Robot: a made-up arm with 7 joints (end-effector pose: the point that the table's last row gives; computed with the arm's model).
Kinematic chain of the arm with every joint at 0, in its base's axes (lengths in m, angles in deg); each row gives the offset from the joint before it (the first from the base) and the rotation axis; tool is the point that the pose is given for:
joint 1: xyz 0 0 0.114 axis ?
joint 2: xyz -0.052 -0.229 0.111 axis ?
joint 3: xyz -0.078 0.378 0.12 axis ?
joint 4: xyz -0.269 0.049 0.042 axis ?
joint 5: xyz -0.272 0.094 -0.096 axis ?
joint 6: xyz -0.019 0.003 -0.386 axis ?
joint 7: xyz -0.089 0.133 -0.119 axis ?
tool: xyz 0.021 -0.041 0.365
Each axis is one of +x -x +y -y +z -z.
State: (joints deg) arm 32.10 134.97 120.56 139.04 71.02 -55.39 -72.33
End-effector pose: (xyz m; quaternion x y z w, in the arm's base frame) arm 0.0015 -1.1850 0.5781 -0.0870 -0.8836 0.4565 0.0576
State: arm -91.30 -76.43 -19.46 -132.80 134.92 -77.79 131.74
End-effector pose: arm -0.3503 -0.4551 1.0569 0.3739 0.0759 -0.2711 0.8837
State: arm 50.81 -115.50 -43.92 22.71 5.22 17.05 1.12
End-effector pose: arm -0.5273 -0.1773 -0.4783 -0.7347 0.2740 -0.1857 0.5922
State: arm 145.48 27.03 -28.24 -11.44 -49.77 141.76 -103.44
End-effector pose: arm 0.9439 0.2577 -0.1770 -0.5435 0.4198 0.3676 0.6271
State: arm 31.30 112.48 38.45 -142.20 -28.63 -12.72 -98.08
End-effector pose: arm 0.2642 -0.3852 0.2749 -0.5971 0.7640 0.1826 0.1626
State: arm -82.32 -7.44 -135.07 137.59 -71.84 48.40 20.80
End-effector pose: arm 0.4418 0.1302 0.5804 0.5981 -0.4466 -0.2967 0.5956
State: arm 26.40 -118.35 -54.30 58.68 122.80 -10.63 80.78
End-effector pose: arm -0.4050 -0.3863 -0.6902 -0.9024 -0.3483 0.2430 0.0726
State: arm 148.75 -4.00 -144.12 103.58 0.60 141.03 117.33
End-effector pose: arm -1.1119 -0.0789 -0.3262 -0.7163 0.2816 0.6372 0.0393
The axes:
joint 1: -y
joint 2: +x
joint 3: -z
joint 4: +y
joint 5: -y
joint 6: +z
joint 7: -x

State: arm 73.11 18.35 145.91 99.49 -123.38 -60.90 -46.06
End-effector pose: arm -0.6805 -0.1421 0.2496 0.3561 0.7605 0.4891 0.2359
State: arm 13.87 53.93 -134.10 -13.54 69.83 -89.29 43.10
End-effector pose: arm -0.1781 -0.4587 0.4037 0.6303 -0.1260 0.4521 0.6184
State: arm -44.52 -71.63 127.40 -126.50 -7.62 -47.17 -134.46
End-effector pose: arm -0.0141 -0.0687 0.7700 -0.1401 -0.2030 0.8744 0.4178
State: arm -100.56 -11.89 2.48 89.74 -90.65 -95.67 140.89
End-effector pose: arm 1.3019 0.5900 0.7498 -0.3700 0.3560 -0.5269 0.6773
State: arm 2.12 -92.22 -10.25 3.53 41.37 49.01 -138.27
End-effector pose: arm -0.1820 -0.7993 -0.1702 0.2211 0.5386 0.0813 0.8090
